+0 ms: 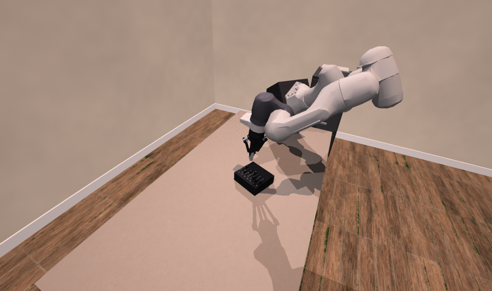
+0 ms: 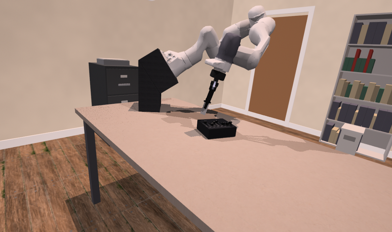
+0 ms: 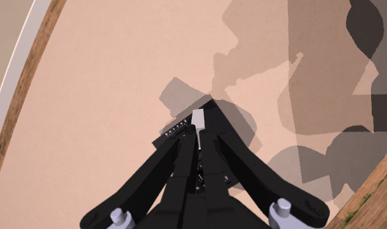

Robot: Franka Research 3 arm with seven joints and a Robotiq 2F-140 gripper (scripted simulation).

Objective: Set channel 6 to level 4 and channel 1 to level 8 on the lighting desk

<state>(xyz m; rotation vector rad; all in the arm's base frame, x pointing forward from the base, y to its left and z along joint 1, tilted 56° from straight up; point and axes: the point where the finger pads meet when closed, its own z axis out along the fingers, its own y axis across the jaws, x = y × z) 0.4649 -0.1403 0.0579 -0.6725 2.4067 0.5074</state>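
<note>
My hand is 60 mm above the channel 1 fader cap, 20 mm short of it and 10 mm to the left of it. From my hand the other things lie so: channel 6 fader cap 90 mm to the left, 90 mm ahead, 60 mm below.
</note>
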